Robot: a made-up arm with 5 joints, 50 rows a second.
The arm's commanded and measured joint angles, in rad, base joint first. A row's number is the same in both.
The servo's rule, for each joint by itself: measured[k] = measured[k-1] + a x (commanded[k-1-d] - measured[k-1]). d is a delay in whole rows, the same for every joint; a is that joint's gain. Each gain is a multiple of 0.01, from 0.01 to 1. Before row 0 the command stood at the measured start. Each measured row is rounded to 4 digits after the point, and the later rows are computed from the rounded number. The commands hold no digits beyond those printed.
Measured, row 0:
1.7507, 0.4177, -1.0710, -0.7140, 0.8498
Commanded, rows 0 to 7:
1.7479, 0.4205, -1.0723, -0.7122, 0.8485
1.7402, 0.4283, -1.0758, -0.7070, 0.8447
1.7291, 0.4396, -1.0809, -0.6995, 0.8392
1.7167, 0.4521, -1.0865, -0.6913, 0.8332
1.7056, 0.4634, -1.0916, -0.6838, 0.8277
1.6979, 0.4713, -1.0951, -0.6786, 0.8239
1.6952, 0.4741, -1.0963, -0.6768, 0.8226
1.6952, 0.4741, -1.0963, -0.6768, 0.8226
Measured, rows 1 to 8:
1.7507, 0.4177, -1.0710, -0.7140, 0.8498
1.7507, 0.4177, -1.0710, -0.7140, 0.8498
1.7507, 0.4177, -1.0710, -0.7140, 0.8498
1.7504, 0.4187, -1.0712, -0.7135, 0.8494
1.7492, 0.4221, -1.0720, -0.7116, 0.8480
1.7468, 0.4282, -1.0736, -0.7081, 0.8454
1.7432, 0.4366, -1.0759, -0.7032, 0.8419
1.7387, 0.4460, -1.0787, -0.6976, 0.8378
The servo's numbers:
d 3
a 0.12 0.35 0.18 0.29 0.29

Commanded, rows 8 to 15:
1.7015, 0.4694, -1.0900, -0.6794, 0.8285
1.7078, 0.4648, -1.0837, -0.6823, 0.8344
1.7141, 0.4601, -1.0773, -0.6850, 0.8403
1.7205, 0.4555, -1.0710, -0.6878, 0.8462
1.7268, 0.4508, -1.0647, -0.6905, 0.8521
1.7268, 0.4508, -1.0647, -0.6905, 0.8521
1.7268, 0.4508, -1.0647, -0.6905, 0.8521
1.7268, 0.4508, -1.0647, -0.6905, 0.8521
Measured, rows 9 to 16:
1.7338, 0.4549, -1.0817, -0.6921, 0.8338
1.7292, 0.4616, -1.0843, -0.6877, 0.8306
1.7251, 0.4660, -1.0865, -0.6845, 0.8283
1.7223, 0.4672, -1.0871, -0.6830, 0.8284
1.7206, 0.4664, -1.0865, -0.6828, 0.8301
1.7198, 0.4642, -1.0848, -0.6834, 0.8331
1.7199, 0.4612, -1.0823, -0.6847, 0.8369
1.7207, 0.4576, -1.0791, -0.6864, 0.8413

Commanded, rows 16 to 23:
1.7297, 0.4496, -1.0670, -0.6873, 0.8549
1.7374, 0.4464, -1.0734, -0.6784, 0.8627
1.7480, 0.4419, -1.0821, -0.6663, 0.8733
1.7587, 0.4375, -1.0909, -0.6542, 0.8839
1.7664, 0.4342, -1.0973, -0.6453, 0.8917
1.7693, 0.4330, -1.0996, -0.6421, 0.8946
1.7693, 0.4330, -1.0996, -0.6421, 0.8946
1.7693, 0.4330, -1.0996, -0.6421, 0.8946
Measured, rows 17 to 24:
1.7214, 0.4552, -1.0765, -0.6876, 0.8444
1.7220, 0.4537, -1.0744, -0.6884, 0.8466
1.7226, 0.4527, -1.0727, -0.6890, 0.8482
1.7235, 0.4516, -1.0717, -0.6885, 0.8501
1.7252, 0.4498, -1.0720, -0.6856, 0.8538
1.7279, 0.4470, -1.0738, -0.6800, 0.8595
1.7316, 0.4437, -1.0769, -0.6725, 0.8666
1.7358, 0.4404, -1.0806, -0.6646, 0.8739

